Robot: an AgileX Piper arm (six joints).
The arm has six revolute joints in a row. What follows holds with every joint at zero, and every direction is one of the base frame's.
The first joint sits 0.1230 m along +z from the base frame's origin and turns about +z.
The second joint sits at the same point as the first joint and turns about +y.
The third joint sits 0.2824 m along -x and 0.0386 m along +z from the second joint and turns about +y.
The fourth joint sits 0.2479 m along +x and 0.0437 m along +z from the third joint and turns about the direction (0.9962, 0, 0.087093).
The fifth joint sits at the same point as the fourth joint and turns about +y.
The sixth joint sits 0.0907 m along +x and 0.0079 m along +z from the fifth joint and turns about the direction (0.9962, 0, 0.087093).
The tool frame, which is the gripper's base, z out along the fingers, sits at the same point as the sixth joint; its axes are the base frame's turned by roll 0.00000, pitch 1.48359 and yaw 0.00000 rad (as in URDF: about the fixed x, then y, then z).
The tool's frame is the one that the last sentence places.
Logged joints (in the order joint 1, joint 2, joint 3, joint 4, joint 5, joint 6), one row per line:
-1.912 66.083 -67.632 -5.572 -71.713 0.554
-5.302 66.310 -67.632 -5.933 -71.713 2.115
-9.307 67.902 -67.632 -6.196 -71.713 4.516
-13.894 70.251 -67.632 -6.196 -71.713 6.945
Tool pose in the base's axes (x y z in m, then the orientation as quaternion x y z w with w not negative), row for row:
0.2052 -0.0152 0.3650 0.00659 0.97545 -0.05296 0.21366
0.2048 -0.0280 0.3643 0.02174 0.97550 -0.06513 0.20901
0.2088 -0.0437 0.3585 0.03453 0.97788 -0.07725 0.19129
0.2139 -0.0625 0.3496 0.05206 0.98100 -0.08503 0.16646
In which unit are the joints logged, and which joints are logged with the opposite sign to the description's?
The joints are logged in degrees. Opposite sign: joint 5, joint 6.
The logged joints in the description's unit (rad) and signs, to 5 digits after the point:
-0.03337 1.15337 -1.18040 -0.09725 1.25163 -0.00967
-0.09254 1.15733 -1.18040 -0.10355 1.25163 -0.03691
-0.16244 1.18511 -1.18040 -0.10814 1.25163 -0.07882
-0.24250 1.22611 -1.18040 -0.10814 1.25163 -0.12121

